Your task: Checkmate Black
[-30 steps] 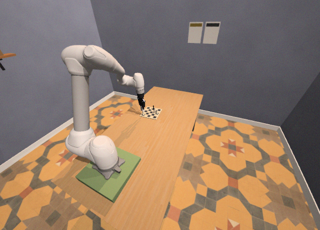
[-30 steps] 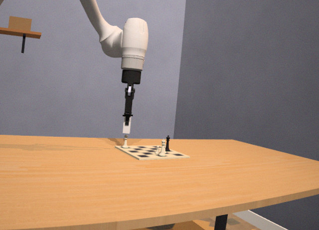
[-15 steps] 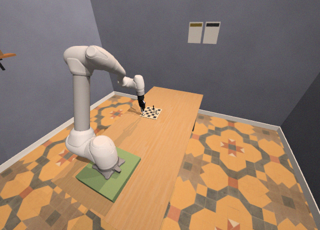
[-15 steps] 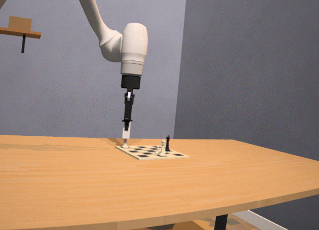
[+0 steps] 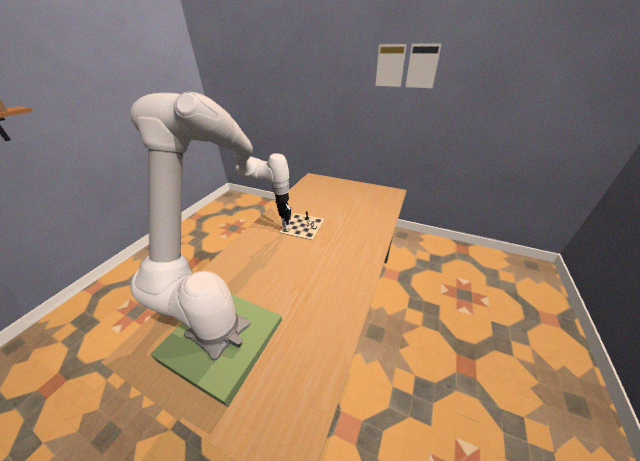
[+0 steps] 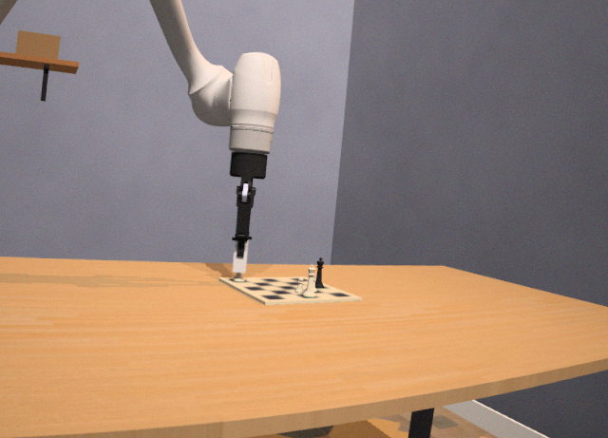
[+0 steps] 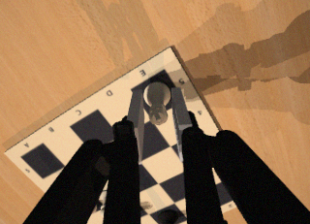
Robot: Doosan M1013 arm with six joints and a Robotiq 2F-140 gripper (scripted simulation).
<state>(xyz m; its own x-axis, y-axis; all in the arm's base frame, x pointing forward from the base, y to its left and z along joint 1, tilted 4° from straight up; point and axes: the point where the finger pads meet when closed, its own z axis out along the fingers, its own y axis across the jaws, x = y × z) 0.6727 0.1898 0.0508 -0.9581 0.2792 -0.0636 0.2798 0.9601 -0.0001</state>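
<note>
My hand is 16 cm short of the black king, 4 cm to the left of it and 2 cm above it. From my hand the other things lie so: tall white piece (13 cm to the right, 11 cm ahead, 2 cm below); then small chessboard (9 cm ahead, 6 cm to the right, 6 cm below); then white pawn (10 cm to the right, 10 cm ahead, 4 cm below).
</note>
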